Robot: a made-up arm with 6 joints.
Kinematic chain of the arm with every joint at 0, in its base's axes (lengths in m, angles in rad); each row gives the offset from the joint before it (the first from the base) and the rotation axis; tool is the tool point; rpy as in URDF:
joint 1: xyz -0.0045 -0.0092 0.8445 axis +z
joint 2: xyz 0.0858 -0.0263 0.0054 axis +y
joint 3: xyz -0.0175 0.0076 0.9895 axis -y
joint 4: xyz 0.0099 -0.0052 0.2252 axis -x
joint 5: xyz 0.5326 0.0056 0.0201 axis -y
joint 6: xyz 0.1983 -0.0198 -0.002 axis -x
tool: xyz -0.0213 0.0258 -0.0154 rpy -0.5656 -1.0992 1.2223
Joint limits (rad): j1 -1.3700..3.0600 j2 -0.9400..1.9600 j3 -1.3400..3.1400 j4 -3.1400..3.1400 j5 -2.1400..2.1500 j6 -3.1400..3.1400
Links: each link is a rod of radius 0.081 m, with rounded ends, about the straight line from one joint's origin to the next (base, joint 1, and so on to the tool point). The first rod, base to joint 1, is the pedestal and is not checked.
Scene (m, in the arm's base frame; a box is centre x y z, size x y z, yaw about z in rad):
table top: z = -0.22
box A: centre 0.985 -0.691 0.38 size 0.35 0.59 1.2 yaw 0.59
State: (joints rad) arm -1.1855 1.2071 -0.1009 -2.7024 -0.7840 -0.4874
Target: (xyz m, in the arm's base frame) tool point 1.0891 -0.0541 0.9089
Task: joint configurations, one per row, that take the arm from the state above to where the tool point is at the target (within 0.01 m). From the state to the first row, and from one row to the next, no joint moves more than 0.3 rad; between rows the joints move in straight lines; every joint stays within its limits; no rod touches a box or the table.
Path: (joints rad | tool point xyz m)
1: -1.0025 1.0676 -0.0150 -2.5120 -0.6969 -0.2007 | 0.8446 -1.2922 0.8986
2: -0.8196 0.9282 0.0709 -2.3216 -0.6098 0.0860 | 1.0734 -1.1045 1.1412
3: -0.6366 0.7887 0.1568 -2.1313 -0.5228 0.3727 | 1.2238 -0.8544 1.3797
4: -0.4537 0.6493 0.2427 -1.9409 -0.4357 0.6594 | 1.2807 -0.5764 1.6068
5: -0.2707 0.5098 0.3286 -1.7505 -0.3486 0.9461 | 1.2423 -0.3060 1.8190
6: -0.2289 0.5623 0.1057 -1.9102 -0.4342 0.6596 | 1.3013 -0.2579 1.6157
7: -0.1871 0.6147 -0.1173 -2.0699 -0.5198 0.3730 | 1.3144 -0.2047 1.4140
8: -0.1452 0.6672 -0.3402 -2.2296 -0.6054 0.0864 | 1.2817 -0.1504 1.2219
9: -0.1034 0.7196 -0.5632 -2.3892 -0.6910 -0.2001 | 1.2047 -0.0991 1.0498
10: -0.0616 0.7721 -0.7861 -2.5489 -0.7766 -0.4867 | 1.0891 -0.0541 0.9089

